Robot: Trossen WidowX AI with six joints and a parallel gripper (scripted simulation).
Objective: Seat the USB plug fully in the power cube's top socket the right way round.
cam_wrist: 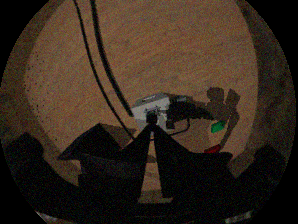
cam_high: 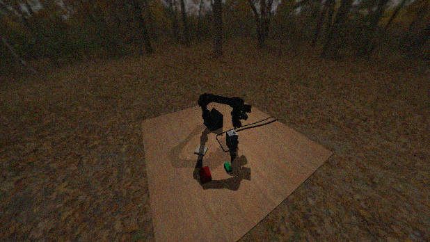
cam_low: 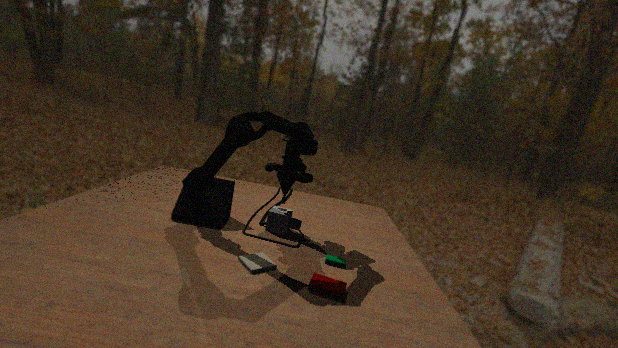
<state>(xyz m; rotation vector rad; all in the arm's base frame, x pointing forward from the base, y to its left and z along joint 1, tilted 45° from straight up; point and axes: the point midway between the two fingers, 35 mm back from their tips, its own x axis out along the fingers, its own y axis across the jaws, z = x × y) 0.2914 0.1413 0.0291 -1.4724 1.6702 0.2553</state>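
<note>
Now: the dark USB plug 2 cm below my gripper tip. Also, from my gripper tip: white flat block 1 cm behind, 30 cm to the right, 13 cm below; then green block 22 cm ahead, 20 cm to the right, 13 cm below; then red block 20 cm ahead, 36 cm to the right, 13 cm below.
</note>
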